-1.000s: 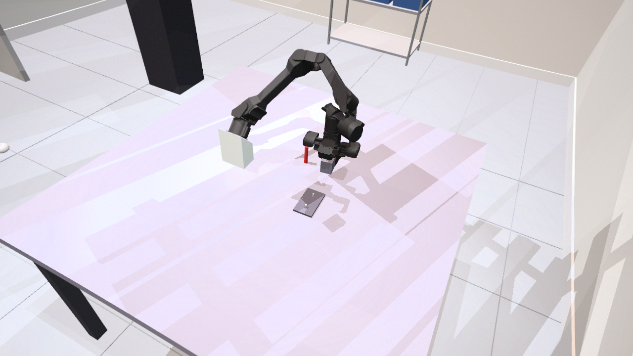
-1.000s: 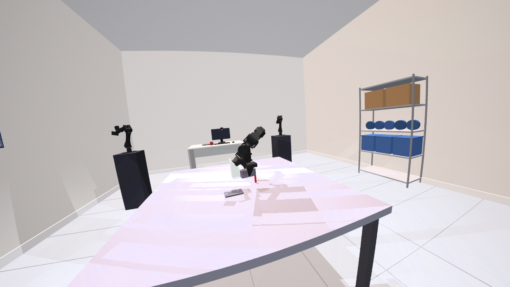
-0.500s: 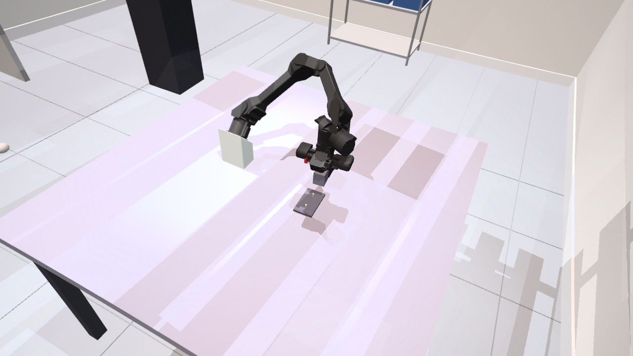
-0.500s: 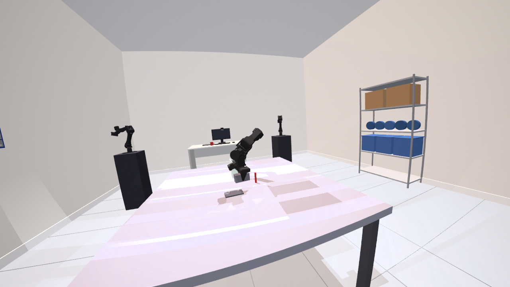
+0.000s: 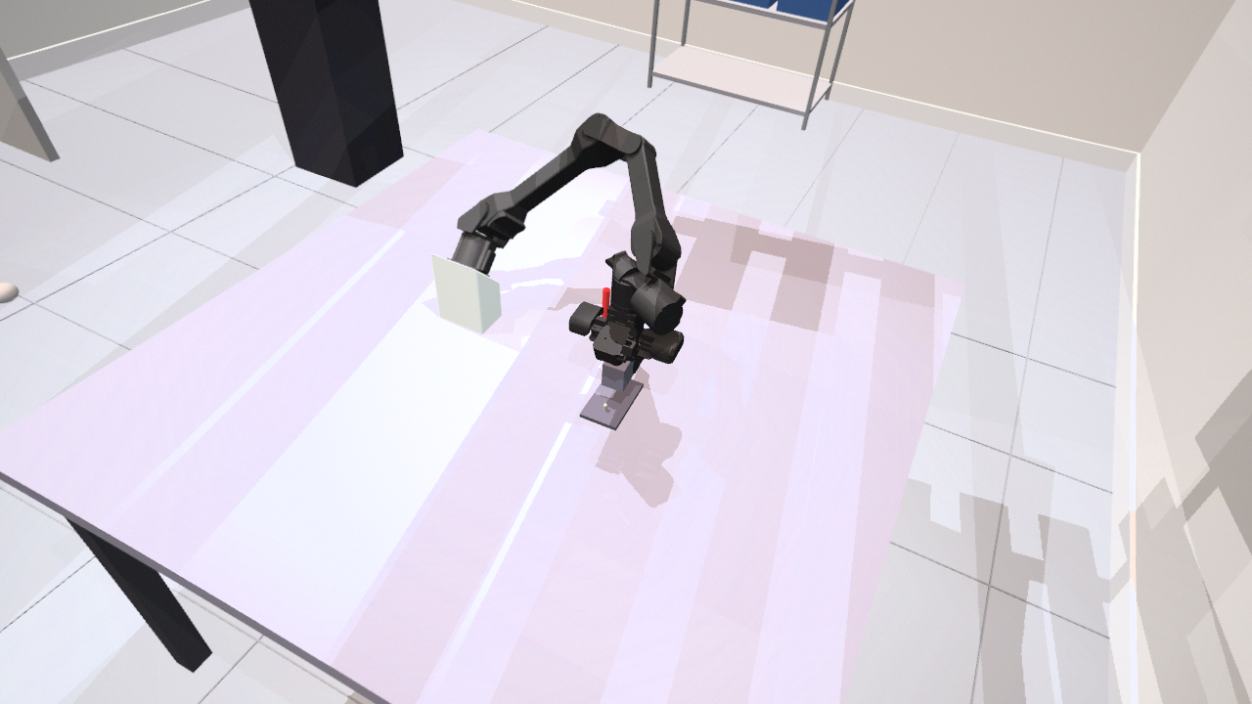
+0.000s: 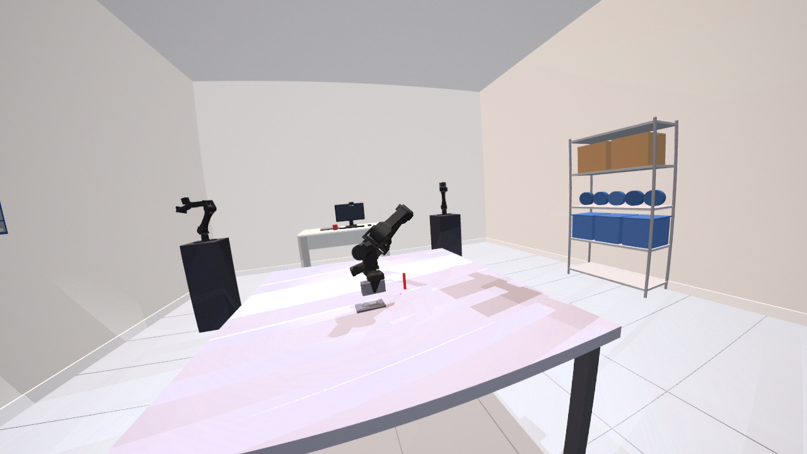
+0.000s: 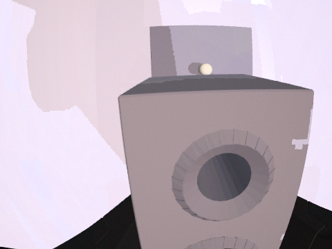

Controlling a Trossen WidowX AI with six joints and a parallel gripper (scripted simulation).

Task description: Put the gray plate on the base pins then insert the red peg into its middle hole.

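Right now the gray base is 1 cm behind my gripper tip, 2 cm to the right of it and 6 cm below it. Also, from my gripper tip: gray plate (3 cm above); then red peg (12 cm behind, 17 cm to the left, 3 cm below).
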